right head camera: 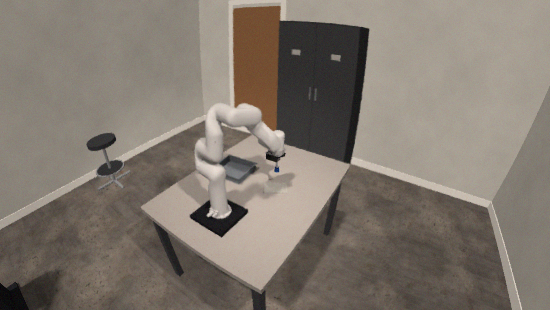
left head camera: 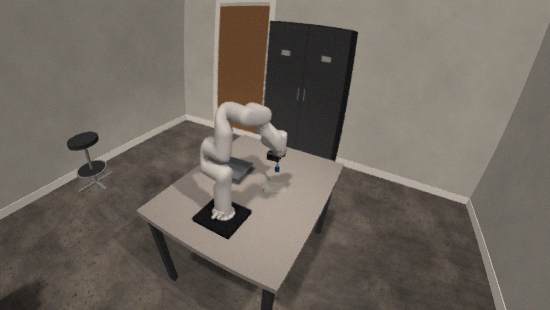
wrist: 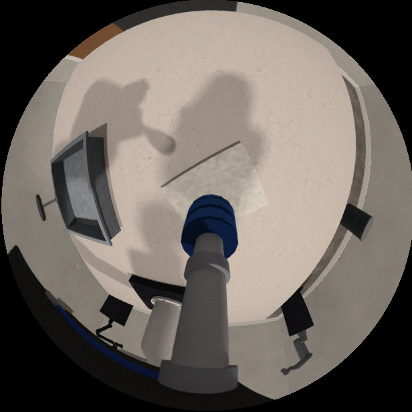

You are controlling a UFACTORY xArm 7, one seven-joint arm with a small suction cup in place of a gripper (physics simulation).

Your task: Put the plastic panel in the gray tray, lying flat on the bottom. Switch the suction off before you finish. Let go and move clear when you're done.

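Pixels of known places: hand, its tool point: (right head camera: 276,171) (left head camera: 276,171); arm's base, origin of its link: (right head camera: 220,211) (left head camera: 223,212).
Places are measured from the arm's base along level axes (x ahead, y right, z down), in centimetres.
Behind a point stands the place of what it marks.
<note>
The plastic panel (left head camera: 275,188) @[y 15.5, x 37.0, z 2.1 cm] (right head camera: 275,187) @[y 14.8, x 37.8, z 2.1 cm] (wrist: 225,175) is a thin, pale, nearly square sheet lying flat on the table, partly in the arm's shadow. The gray tray (left head camera: 241,165) @[y -15.9, x 49.6, z 1.8 cm] (right head camera: 236,170) @[y -18.1, x 41.4, z 2.3 cm] (wrist: 78,182) stands to the left of the panel; the arm hides part of it in the left head view. Its visible inside holds no panel. My gripper (left head camera: 277,169) (right head camera: 276,170), a blue suction cup, hangs above the table near the panel with a gap beneath it, open and holding nothing. In the wrist view the cup (wrist: 210,220) covers the panel's near edge.
The arm stands on a black base plate (left head camera: 237,223) @[y 10.6, x -3.4, z 0.1 cm] (right head camera: 231,222) @[y 10.5, x -3.8, z 0.1 cm] at the near part of the table (left head camera: 280,225) @[y 30.4, x 8.2, z 2.6 cm] (right head camera: 280,225) @[y 32.9, x 9.7, z 2.6 cm]. A dark cabinet (left head camera: 310,75) (right head camera: 320,75) stands behind the table. A stool (left head camera: 83,141) (right head camera: 101,141) stands on the floor at the left.
</note>
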